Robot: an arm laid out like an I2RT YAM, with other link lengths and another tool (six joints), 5 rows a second.
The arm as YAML. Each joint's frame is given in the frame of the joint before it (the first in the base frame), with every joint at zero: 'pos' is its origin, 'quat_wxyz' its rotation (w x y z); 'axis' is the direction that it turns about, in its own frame. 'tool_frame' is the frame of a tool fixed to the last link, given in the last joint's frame.
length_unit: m
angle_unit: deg
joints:
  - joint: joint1
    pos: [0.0, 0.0, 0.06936]
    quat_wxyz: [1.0, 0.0, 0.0, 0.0]
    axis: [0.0, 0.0, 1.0]
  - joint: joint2
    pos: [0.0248, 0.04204, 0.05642]
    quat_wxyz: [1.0, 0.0, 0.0, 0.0]
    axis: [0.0, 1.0, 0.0]
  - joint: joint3
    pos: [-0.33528, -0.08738, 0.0]
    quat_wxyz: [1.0, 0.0, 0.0, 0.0]
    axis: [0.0, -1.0, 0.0]
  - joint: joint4
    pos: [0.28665, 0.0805, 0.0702]
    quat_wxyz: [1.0, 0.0, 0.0, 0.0]
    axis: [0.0, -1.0, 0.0]
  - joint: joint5
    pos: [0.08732, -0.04, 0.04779]
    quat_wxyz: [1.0, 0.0, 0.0, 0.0]
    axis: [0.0, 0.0, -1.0]
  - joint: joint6
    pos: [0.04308, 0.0, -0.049]
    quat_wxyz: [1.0, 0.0, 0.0, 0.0]
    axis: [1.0, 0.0, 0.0]
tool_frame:
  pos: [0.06, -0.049, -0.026]
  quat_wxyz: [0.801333, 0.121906, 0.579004, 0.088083]
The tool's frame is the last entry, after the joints.
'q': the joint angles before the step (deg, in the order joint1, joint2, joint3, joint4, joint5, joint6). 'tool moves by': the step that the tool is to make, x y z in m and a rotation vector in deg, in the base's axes. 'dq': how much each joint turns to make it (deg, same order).
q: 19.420 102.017 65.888 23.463 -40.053 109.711
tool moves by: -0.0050 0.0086 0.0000 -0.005 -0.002 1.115
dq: 1.134 0.007 0.011 -0.005 0.020 -0.001
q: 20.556 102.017 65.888 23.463 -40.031 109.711
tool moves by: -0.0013 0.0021 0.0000 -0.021 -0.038 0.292
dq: 0.283 -0.006 0.000 -0.007 -0.002 -0.045
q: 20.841 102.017 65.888 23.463 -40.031 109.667
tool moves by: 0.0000 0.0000 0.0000 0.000 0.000 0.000
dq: 0.000 0.000 0.000 0.000 0.000 0.000
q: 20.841 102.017 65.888 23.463 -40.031 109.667
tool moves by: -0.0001 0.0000 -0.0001 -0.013 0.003 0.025
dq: 0.003 -0.003 -0.013 -0.010 -0.019 -0.020
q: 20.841 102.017 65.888 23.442 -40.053 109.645
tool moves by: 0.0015 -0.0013 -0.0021 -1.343 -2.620 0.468
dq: -0.029 0.004 0.000 0.090 -0.006 -2.930
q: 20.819 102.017 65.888 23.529 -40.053 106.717
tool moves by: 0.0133 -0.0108 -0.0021 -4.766 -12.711 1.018
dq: -0.923 0.005 0.011 2.594 -0.157 -11.892
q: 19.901 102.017 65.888 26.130 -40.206 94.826
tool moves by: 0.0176 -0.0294 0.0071 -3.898 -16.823 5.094
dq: -3.671 0.007 0.006 5.203 -7.540 -13.835
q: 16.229 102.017 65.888 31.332 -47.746 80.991
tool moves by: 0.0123 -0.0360 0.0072 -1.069 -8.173 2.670
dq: -4.698 0.003 0.013 3.442 -7.190 -5.421
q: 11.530 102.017 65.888 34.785 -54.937 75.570
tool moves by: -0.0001 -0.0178 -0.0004 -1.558 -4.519 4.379
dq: -2.341 -0.002 0.004 0.125 -6.668 -4.742
